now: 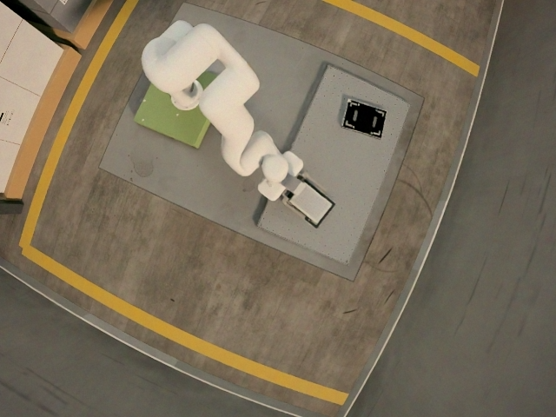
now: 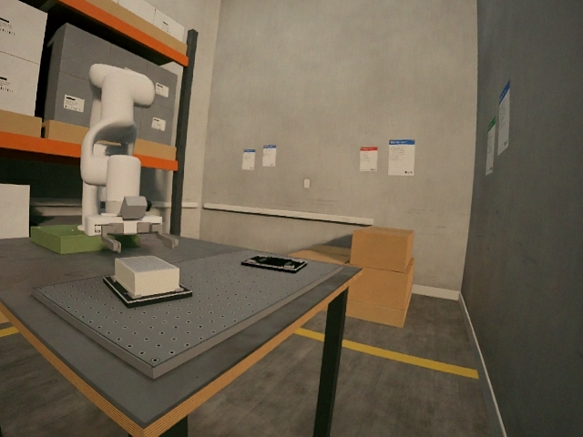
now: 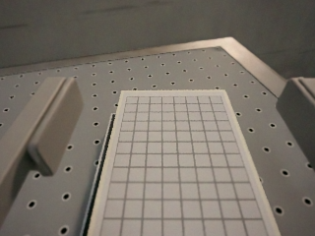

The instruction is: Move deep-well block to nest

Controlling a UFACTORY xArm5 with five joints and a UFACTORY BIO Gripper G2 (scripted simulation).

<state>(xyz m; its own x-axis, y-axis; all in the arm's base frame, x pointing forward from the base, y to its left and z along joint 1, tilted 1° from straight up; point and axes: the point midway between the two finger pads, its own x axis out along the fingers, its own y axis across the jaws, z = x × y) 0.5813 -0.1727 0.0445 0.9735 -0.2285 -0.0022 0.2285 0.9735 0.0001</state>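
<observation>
My gripper is now 60 mm above the white 96-well deep-well block and 10 mm short of it.
</observation>
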